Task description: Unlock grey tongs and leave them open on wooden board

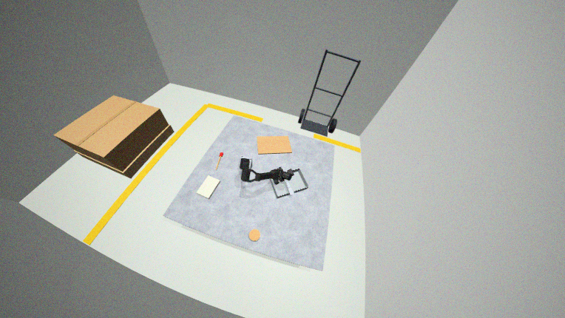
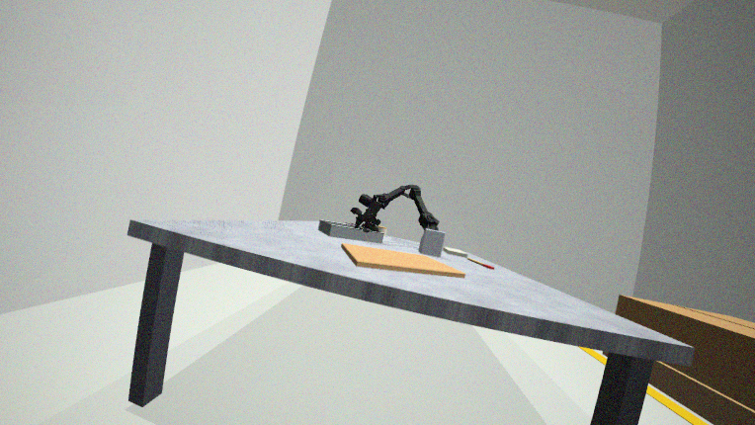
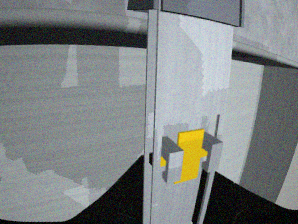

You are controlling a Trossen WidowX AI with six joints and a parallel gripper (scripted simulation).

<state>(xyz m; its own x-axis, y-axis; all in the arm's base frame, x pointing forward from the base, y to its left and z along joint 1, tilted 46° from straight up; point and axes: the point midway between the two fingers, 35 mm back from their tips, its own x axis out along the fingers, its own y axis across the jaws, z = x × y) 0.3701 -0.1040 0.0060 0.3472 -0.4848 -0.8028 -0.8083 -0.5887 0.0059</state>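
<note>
Right now my gripper tip is 3 cm short of the roasting tin and 3 cm to the left of it. The rest, counted from my gripper tip: wooden board: 17 cm behind, 41 cm to the left, 2 cm below; then red-tipped match: 67 cm behind, 11 cm to the left, 2 cm below; then yellow lock piece: 3 cm behind, 1 cm to the left, 3 cm above.
</note>
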